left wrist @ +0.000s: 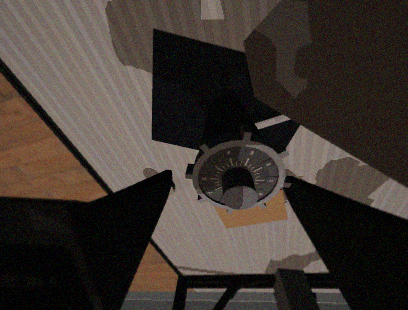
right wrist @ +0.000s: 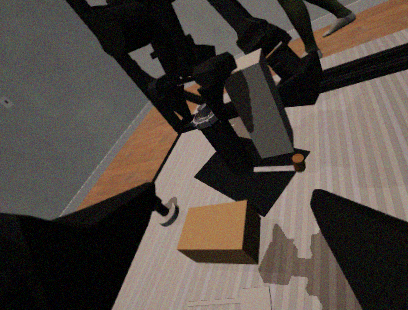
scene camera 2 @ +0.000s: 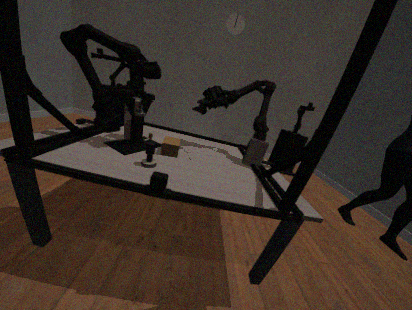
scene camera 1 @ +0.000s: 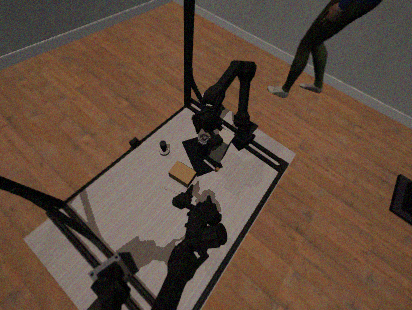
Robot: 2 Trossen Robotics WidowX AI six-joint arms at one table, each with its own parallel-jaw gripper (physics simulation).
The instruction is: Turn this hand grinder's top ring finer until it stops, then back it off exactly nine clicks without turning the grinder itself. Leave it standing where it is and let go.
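Places are measured from the left arm's base along level axes (x ahead, y left, z up), in millimetres.
Where they show: left gripper, fingertip midpoint: point(left wrist: 227, 178) point(right wrist: 204, 120) point(scene camera 2: 138, 115) point(scene camera 1: 202, 139); right gripper, fingertip midpoint: point(right wrist: 233, 194) point(scene camera 2: 194, 105) point(scene camera 1: 200, 190); left arm's base, link origin: point(right wrist: 293, 70) point(scene camera 2: 107, 117) point(scene camera 1: 243, 135); right arm's base, link origin: point(scene camera 2: 258, 142) point(scene camera 1: 111, 274).
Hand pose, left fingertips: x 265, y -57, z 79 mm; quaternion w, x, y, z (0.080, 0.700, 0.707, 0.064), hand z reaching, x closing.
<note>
Each offset is from my left fingertips to the top centre of the thing. "spot": to the spot under its first point.
The hand grinder's top ring {spot: 10 mm left, 4 mm back, 23 mm up} point(scene camera 1: 204, 138) point(left wrist: 197, 192) point(right wrist: 204, 116) is a grey lugged ring around a dial with pale tick marks and a central post. The dark grinder body {5 mm left, 8 mm back, 26 mm up} point(right wrist: 220, 145) stands upright on a dark square mat {7 mm left, 8 mm back, 149 mm down} point(scene camera 1: 192, 149) point(left wrist: 185, 85) point(right wrist: 212, 175). My left gripper point(left wrist: 227, 178) is open above the grinder; in the left wrist view its fingertips stand on either side of the ring, and nothing is held. Whether a fingertip touches a lug is unclear. My right gripper point(scene camera 2: 198, 102) point(right wrist: 233, 194) is open and empty, raised over the table, away from the grinder.
A tall grey block {65 mm left, 84 mm back, 53 mm up} point(scene camera 2: 128, 125) point(right wrist: 272, 120) stands close beside the grinder. A pale bar with a wooden knob {spot: 143 mm left, 18 mm back, 119 mm down} point(scene camera 1: 217, 169) point(right wrist: 299, 161) lies by the mat. A wooden block {67 mm left, 156 mm ahead, 92 mm down} point(scene camera 1: 182, 173) point(scene camera 2: 171, 146) point(right wrist: 215, 225) and a black-handled piece {119 mm right, 167 mm ahead, 62 mm down} point(scene camera 1: 163, 146) point(scene camera 2: 149, 154) stand nearby.
</note>
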